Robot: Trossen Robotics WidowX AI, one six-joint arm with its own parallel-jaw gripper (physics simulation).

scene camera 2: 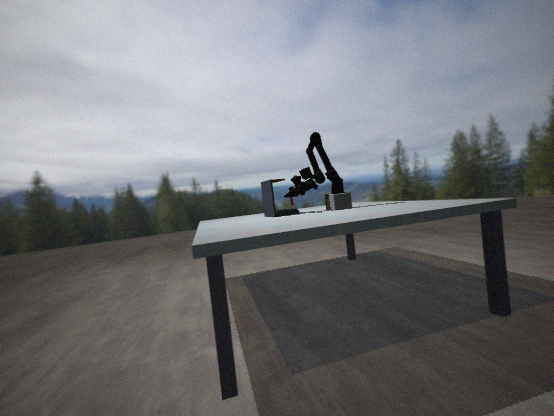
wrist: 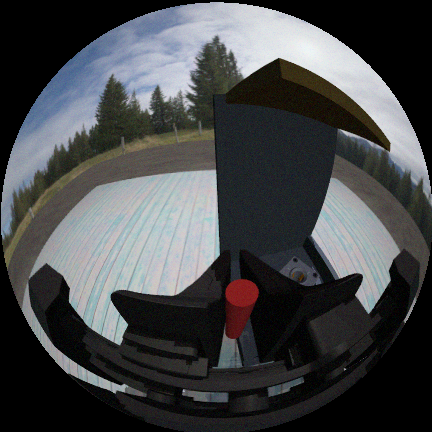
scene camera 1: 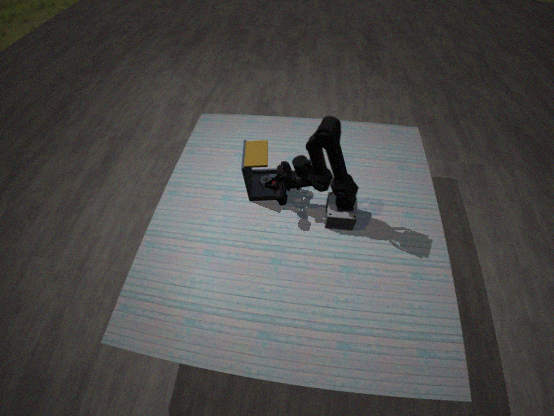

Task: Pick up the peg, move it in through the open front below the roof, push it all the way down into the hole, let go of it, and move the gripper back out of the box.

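Frame: origin at the arm's base, x ahead, y left, z up, level; centimetres.
Seen in the pictures: gripper, fingertip midpoint: (scene camera 2: pixel 284 196) (wrist: pixel 234 255) (scene camera 1: pixel 264 185); arm's base, origin of the base link: (scene camera 2: pixel 338 193) (scene camera 1: pixel 344 204).
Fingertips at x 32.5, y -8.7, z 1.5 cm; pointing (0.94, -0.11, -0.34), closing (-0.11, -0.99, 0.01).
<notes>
Offsets run from my fingertips to a thing's top centre. "pt": to the spot under its first point. Level surfaces: height alone.
My gripper (scene camera 1: pixel 270 184) (scene camera 2: pixel 287 195) (wrist: pixel 234 255) is shut on the red peg {dx -4.2, dy +0.5, dz +2.4 cm} (scene camera 2: pixel 292 201) (wrist: pixel 242 299), which hangs roughly upright between the fingers. In scene camera 2 the peg's lower end looks a little above the box floor. The box has a tall dark back wall (scene camera 2: pixel 269 198) (wrist: pixel 272 175), a yellow roof {dx -0.1, dy -8.0, dz +11.1 cm} (scene camera 1: pixel 256 153) (wrist: pixel 300 92) and a low dark base {pt dx +3.1, dy -2.8, dz -10.6 cm} (scene camera 1: pixel 260 194). The hole {pt dx +0.8, dy -9.5, dz -8.1 cm} (wrist: pixel 299 276) sits in a light square plate on the base, right of the fingertips in the wrist view. The peg stands to the left of the hole there, not in it. The fingers are below roof height.
The arm's light base block (scene camera 1: pixel 341 220) (scene camera 2: pixel 341 201) stands on the pale table top {dz -11.3 cm} (scene camera 1: pixel 280 300) (scene camera 2: pixel 240 232), to the right of the box in both scene views. A raised dark rim {pt dx +2.6, dy -15.0, dz -8.0 cm} (wrist: pixel 322 257) runs along the box base beyond the hole plate.
</notes>
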